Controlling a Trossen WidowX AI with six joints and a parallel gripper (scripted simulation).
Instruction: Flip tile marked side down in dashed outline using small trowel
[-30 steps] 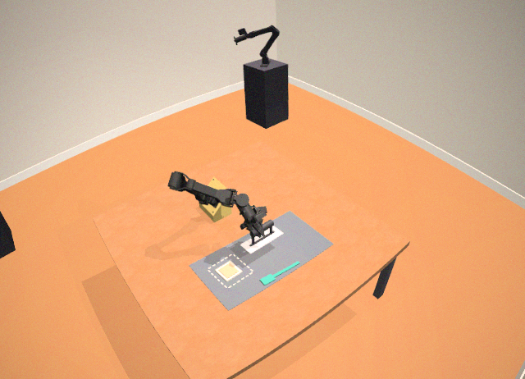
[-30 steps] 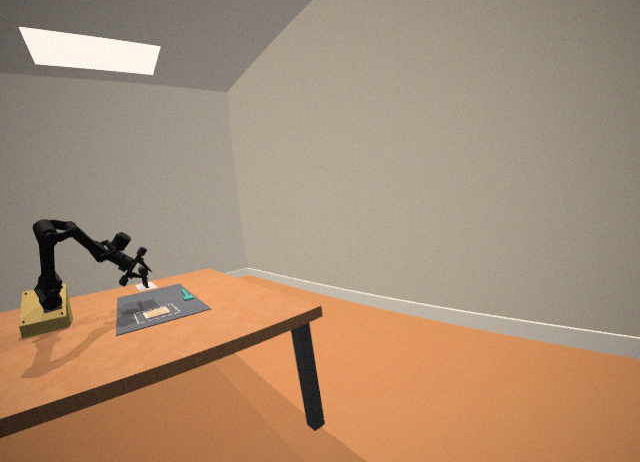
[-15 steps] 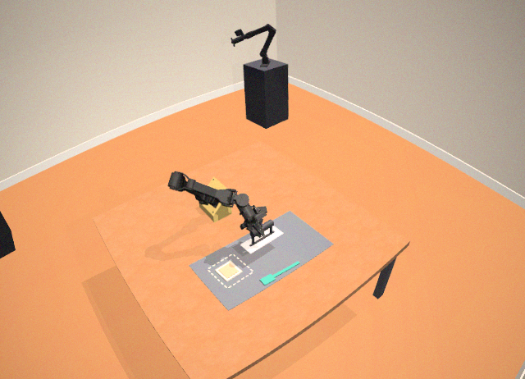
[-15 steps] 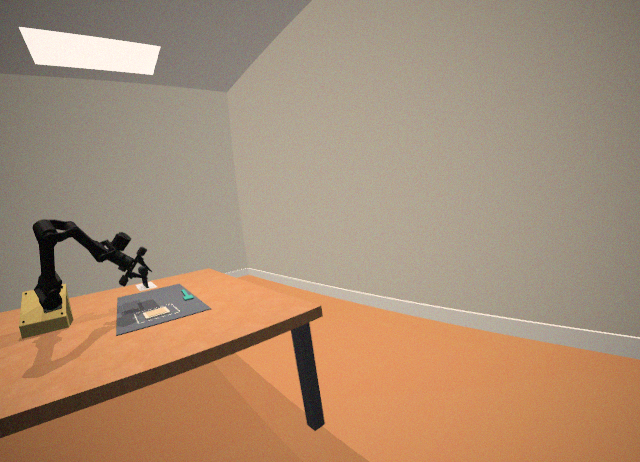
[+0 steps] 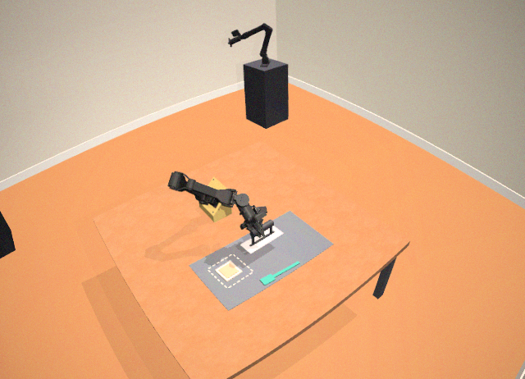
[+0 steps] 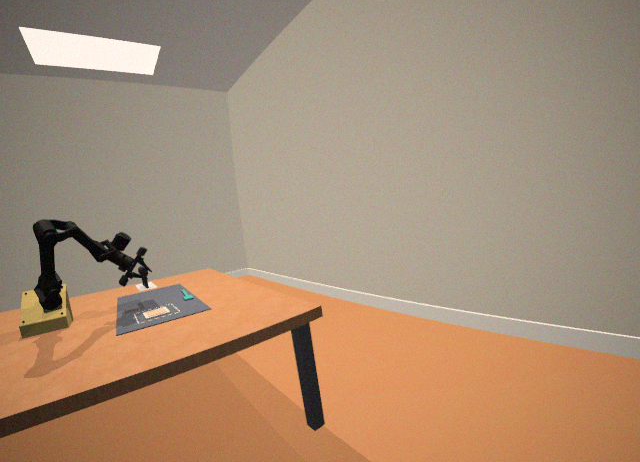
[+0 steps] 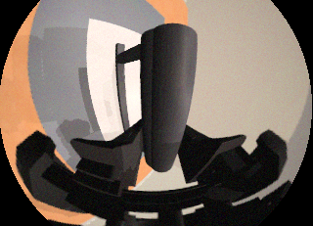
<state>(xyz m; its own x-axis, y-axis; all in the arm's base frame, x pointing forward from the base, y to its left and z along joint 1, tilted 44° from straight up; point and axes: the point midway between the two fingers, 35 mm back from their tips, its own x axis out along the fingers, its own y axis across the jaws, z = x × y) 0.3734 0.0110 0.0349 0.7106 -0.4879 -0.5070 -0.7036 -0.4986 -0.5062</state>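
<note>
My gripper tip is now 150 mm above the grey mat and 10 mm to the left of it. The rest, counted from my gripper tip: teal trowel: 140 mm ahead, 130 mm below, 40 mm to the right; cream tile: 190 mm to the right, 120 mm below, 30 mm behind.
</note>
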